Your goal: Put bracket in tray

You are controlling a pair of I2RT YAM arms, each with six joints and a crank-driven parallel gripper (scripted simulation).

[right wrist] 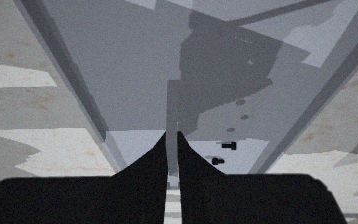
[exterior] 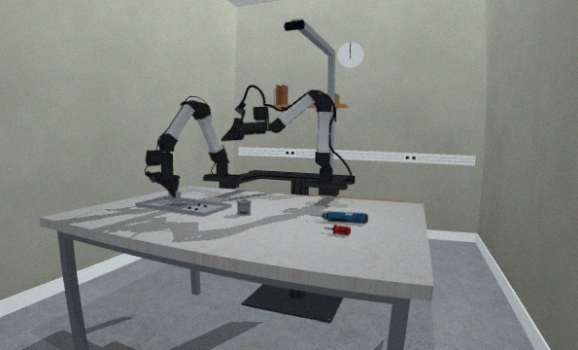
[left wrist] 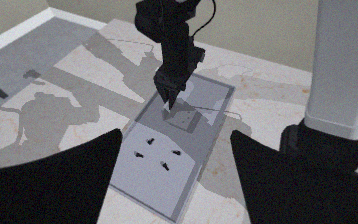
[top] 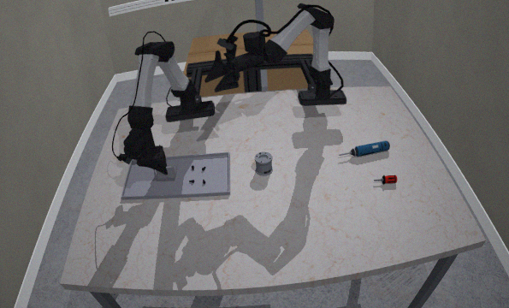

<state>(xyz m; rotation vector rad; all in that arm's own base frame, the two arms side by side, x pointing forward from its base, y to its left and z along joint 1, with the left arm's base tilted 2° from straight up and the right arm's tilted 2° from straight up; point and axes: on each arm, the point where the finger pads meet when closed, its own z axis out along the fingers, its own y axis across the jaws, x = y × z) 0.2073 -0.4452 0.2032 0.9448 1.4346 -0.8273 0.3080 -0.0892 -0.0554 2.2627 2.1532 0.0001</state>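
Right now my right hand is 3 cm past the grey bracket and 1 cm above it. From my right hand the other things lie so: joint module 36 cm to the left, 3 cm below, 2 cm behind; then red screwdriver 80 cm to the left, 14 cm ahead, 4 cm below; then tray 5 cm below, 3 cm to the left, 3 cm behind.
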